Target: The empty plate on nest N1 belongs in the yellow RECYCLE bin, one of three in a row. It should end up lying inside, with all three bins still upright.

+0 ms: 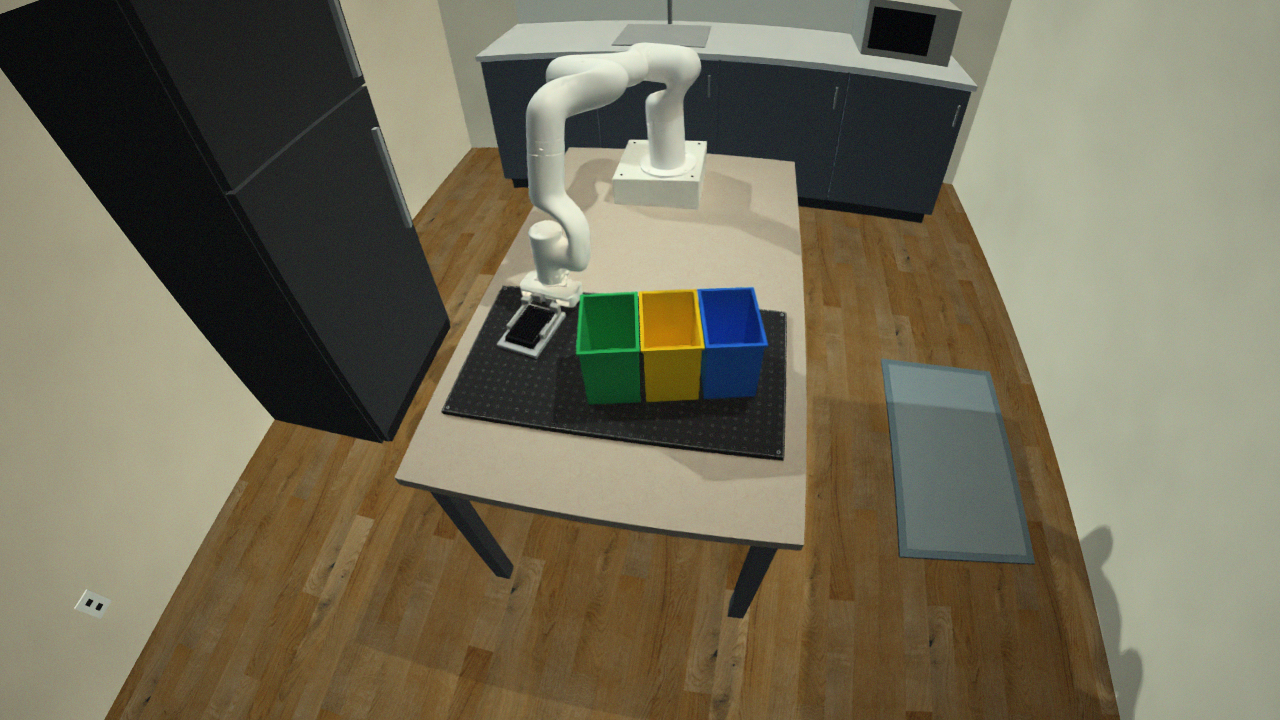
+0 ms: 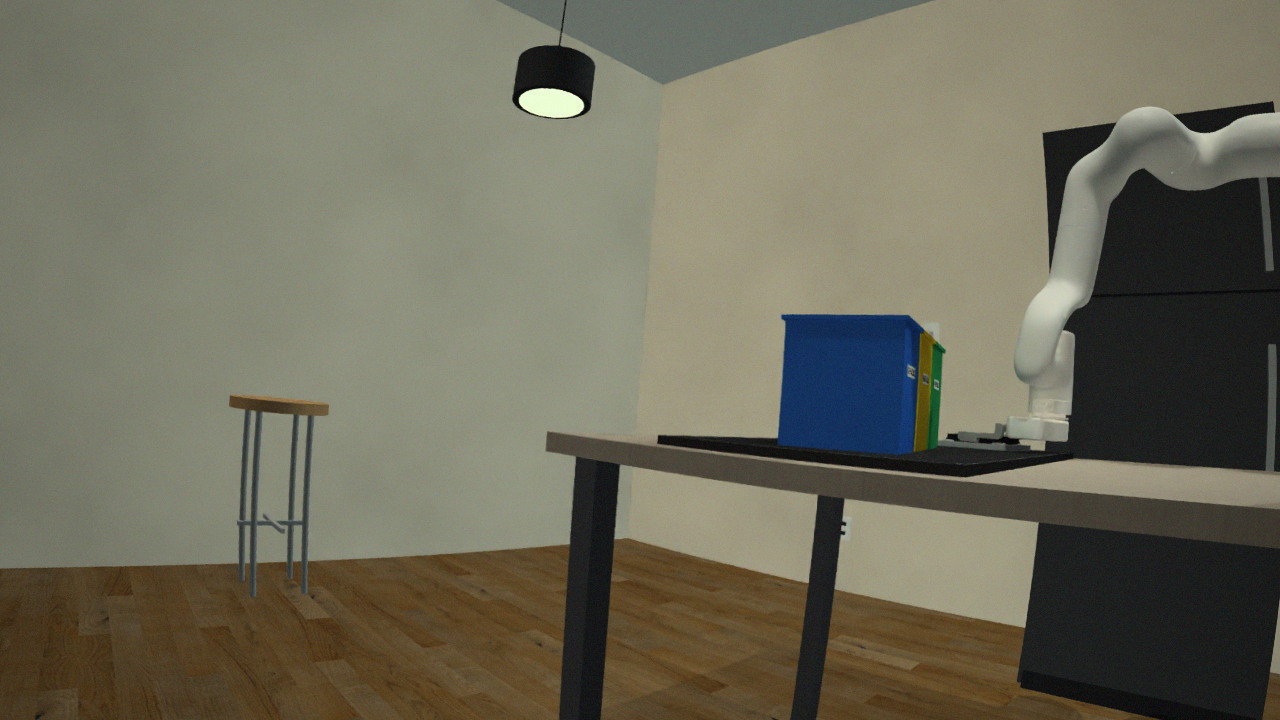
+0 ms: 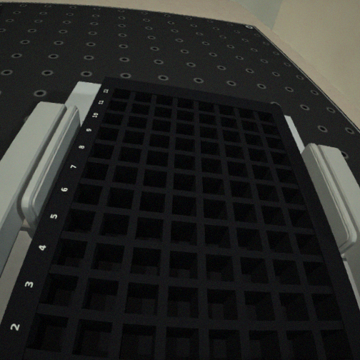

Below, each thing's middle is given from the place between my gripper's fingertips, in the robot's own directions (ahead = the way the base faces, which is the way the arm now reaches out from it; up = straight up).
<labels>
I see my gripper 30 mm past the black well plate [image 1: 525, 332] and 10 mm to the right of it. Round my hand: blue bin [image 2: 850, 382]: 510 mm to the left, 70 mm above, 60 mm ahead; then yellow bin [image 1: 671, 337]: 380 mm to the left, 80 mm ahead, 70 mm above; then green bin [image 1: 607, 344]: 240 mm to the left, 100 mm ahead, 70 mm above.
</labels>
